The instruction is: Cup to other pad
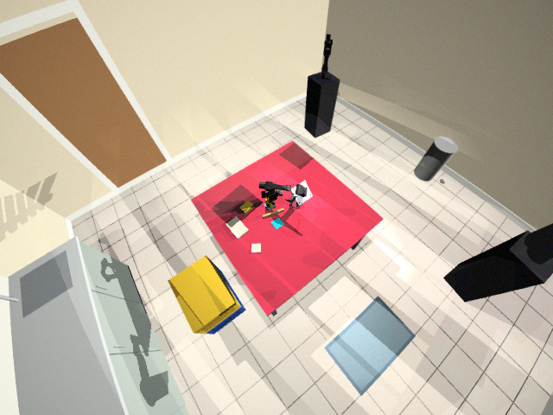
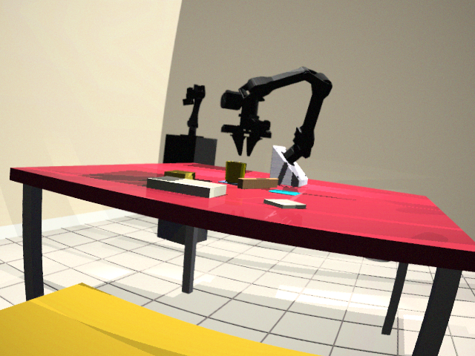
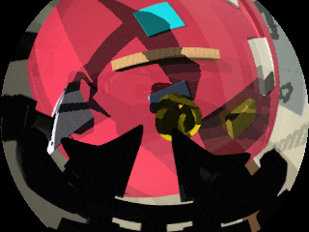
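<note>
Now: gripper tip 60 mm above the yellow cup, 20 mm short of it and 10 mm to the left of it. Round my gripper tip: dark blue flat patch: 100 mm below, 30 mm ahead, 10 mm to the right; cyan pad: 190 mm to the left, 100 mm below, 60 mm ahead; tan wooden bar: 90 mm to the left, 90 mm below, 50 mm ahead.
</note>
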